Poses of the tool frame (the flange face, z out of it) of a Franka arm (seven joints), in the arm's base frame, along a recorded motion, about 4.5 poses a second.
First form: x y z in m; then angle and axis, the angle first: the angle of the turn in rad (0 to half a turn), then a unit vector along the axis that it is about.
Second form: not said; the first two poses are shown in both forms.
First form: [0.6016, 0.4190, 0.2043, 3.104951, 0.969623, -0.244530, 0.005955]
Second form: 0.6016, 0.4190, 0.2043; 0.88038, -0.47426, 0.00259; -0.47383, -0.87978, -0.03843; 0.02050, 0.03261, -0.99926
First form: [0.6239, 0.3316, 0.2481, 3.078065, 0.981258, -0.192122, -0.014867]
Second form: 0.6239, 0.3316, 0.2481; 0.92581, -0.37572, -0.04134; -0.37761, -0.92424, -0.05659; -0.01695, 0.06800, -0.99754
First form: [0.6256, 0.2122, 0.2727, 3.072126, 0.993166, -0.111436, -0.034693]
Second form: 0.6256, 0.2122, 0.2727; 0.97279, -0.21867, -0.07656; -0.22349, -0.97278, -0.06121; -0.06109, 0.07666, -0.99518
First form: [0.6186, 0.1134, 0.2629, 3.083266, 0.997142, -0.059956, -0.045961]
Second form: 0.6186, 0.1134, 0.2629; 0.98860, -0.11679, -0.09508; -0.12215, -0.99112, -0.05262; -0.08809, 0.06363, -0.99408
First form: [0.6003, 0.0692, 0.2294, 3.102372, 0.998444, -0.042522, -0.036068]
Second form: 0.6003, 0.0692, 0.2294; 0.99378, -0.08346, -0.07366; -0.08629, -0.99562, -0.03608; -0.07033, 0.04222, -0.99663
